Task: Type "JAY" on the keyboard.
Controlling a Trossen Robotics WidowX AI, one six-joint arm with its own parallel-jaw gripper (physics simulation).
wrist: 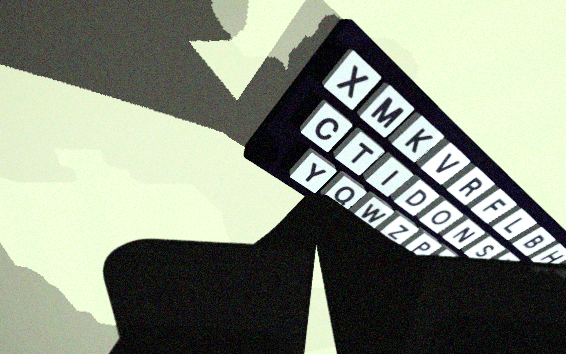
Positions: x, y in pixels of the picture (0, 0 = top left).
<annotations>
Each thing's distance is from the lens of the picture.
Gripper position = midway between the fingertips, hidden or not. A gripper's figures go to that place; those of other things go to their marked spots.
my gripper point(315, 204): 11 cm
Y key point(312, 170): 12 cm
</annotations>
